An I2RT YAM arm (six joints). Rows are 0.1 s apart.
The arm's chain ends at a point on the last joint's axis. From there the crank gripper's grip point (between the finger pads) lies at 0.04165 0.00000 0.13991 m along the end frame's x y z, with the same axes.
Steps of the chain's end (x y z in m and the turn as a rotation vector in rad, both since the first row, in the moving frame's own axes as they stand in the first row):
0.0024, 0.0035, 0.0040, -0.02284, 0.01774, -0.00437
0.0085, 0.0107, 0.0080, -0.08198, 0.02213, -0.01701
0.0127, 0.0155, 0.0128, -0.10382, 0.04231, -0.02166
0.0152, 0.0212, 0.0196, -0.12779, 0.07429, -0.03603
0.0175, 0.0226, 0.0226, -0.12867, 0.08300, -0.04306
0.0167, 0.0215, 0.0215, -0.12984, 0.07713, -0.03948
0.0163, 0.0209, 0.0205, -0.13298, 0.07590, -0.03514
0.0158, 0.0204, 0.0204, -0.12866, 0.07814, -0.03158
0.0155, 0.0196, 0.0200, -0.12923, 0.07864, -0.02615
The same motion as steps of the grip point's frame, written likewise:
0.0049, 0.0065, 0.0032, -0.02284, 0.01774, -0.00437
0.0117, 0.0214, 0.0066, -0.08198, 0.02213, -0.01701
0.0187, 0.0289, 0.0102, -0.10382, 0.04231, -0.02166
0.0257, 0.0371, 0.0151, -0.12779, 0.07429, -0.03603
0.0293, 0.0383, 0.0176, -0.12867, 0.08300, -0.04306
0.0276, 0.0375, 0.0168, -0.12984, 0.07713, -0.03948
0.0271, 0.0376, 0.0158, -0.13298, 0.07590, -0.03514
0.0268, 0.0366, 0.0157, -0.12866, 0.07814, -0.03158
0.0266, 0.0362, 0.0152, -0.12923, 0.07864, -0.02615

